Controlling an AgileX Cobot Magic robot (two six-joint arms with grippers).
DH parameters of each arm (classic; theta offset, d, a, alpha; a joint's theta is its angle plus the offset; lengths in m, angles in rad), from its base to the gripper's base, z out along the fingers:
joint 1: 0 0.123 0 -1.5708
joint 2: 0.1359 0 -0.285 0
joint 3: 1.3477 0 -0.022 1.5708
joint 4: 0 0.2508 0 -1.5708
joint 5: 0 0 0.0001 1.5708
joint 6: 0 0.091 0 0
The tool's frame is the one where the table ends.
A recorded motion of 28 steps. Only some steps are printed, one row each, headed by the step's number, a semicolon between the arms.
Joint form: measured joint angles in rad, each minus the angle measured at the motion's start. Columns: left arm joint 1, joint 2, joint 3, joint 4, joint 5, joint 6; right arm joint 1, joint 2, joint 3, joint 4, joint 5, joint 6.
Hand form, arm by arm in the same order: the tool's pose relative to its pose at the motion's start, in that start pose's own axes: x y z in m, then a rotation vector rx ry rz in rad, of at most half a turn. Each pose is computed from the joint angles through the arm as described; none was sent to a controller.
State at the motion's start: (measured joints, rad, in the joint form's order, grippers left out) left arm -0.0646 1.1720 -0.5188 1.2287 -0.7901 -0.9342; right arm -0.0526 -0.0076 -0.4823 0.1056 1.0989 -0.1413
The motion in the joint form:
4: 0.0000 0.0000 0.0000 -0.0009 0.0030 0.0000; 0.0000 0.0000 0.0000 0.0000 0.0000 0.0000
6: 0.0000 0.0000 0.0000 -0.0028 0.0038 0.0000; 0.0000 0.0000 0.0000 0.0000 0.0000 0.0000
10: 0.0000 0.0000 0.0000 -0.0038 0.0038 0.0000; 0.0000 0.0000 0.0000 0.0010 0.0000 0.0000
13: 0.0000 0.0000 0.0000 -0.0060 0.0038 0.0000; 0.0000 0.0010 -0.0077 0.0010 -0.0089 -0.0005
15: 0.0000 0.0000 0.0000 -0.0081 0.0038 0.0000; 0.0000 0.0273 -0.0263 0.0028 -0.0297 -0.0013
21: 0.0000 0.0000 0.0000 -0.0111 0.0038 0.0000; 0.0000 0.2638 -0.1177 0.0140 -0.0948 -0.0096
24: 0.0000 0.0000 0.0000 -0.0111 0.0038 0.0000; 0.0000 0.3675 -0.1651 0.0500 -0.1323 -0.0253
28: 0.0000 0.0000 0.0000 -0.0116 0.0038 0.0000; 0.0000 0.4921 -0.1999 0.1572 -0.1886 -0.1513
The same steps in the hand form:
4: 0.0001 0.0003 0.0000 -0.0028 0.0013 -0.0006; 0.0000 0.0000 0.0000 0.0000 0.0000 0.0000
6: 0.0001 0.0004 0.0000 -0.0042 0.0007 -0.0020; 0.0000 0.0000 0.0000 0.0000 0.0000 0.0000
10: 0.0000 0.0004 0.0000 -0.0047 0.0001 -0.0027; 0.0000 0.0001 0.0000 -0.0009 -0.0001 0.0005
13: -0.0001 0.0005 0.0000 -0.0056 -0.0012 -0.0042; -0.0023 0.0000 -0.0017 0.0010 -0.0156 -0.0007
15: -0.0002 0.0006 0.0000 -0.0065 -0.0024 -0.0057; -0.0097 -0.0006 -0.0027 0.0017 -0.0288 0.0001
21: -0.0004 0.0007 0.0000 -0.0077 -0.0041 -0.0078; -0.0513 -0.0055 0.0135 -0.0113 0.0493 0.0116
24: -0.0004 0.0007 0.0000 -0.0077 -0.0041 -0.0078; -0.0718 -0.0058 0.0231 -0.0394 0.0631 0.0228
28: -0.0004 0.0007 0.0000 -0.0079 -0.0044 -0.0082; -0.0924 -0.0024 0.0419 -0.1216 0.0749 -0.0225

